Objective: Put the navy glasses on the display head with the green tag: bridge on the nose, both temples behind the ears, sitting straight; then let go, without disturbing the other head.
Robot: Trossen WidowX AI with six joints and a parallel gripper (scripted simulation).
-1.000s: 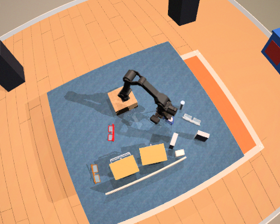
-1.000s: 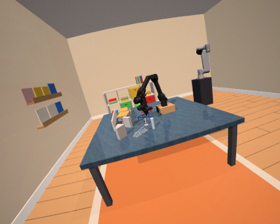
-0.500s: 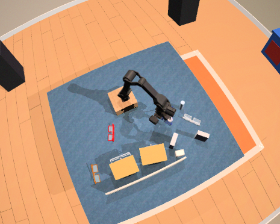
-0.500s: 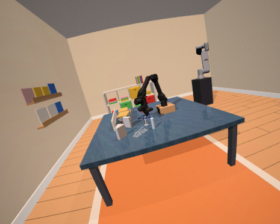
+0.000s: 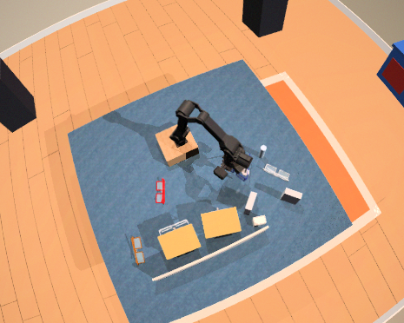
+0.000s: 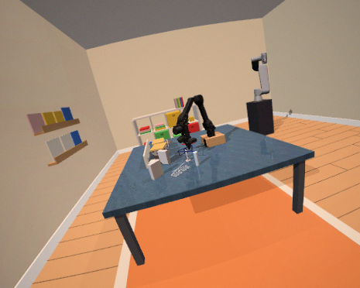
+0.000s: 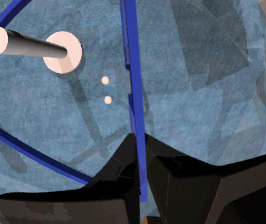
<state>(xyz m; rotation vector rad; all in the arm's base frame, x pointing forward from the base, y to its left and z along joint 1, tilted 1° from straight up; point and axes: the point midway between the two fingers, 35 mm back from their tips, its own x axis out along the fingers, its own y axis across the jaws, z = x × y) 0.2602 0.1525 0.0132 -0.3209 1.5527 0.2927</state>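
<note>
My gripper tip is 80 mm to the right of the small stand, 40 mm short of it and 40 mm above it.
</note>
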